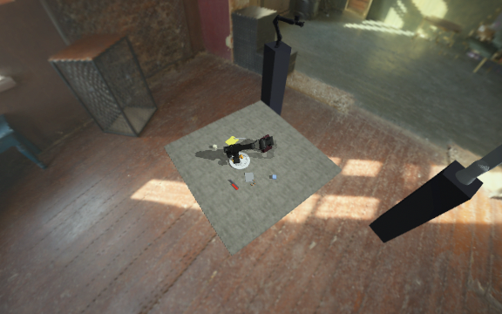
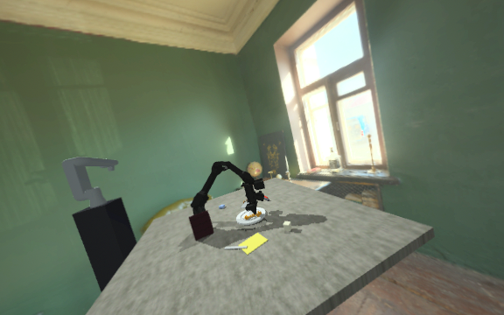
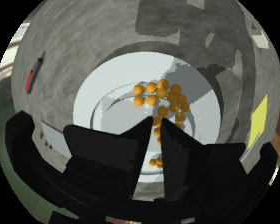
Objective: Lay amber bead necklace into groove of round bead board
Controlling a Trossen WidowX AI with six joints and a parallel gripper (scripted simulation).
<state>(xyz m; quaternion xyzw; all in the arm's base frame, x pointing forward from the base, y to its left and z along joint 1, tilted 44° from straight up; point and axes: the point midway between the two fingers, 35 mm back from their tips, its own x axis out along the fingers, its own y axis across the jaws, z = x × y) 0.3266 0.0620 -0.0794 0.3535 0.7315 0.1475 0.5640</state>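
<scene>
Now: the board 30 mm behind my gripper tip, 20 mm to the left of it and 10 mm below it. Round my gripper tip: grey square: 230 mm to the left, 20 mm behind, 10 mm below; then small white cube: 250 mm to the right, 110 mm ahead; then yellow card: 250 mm to the right, 80 mm behind, 10 mm below.
</scene>
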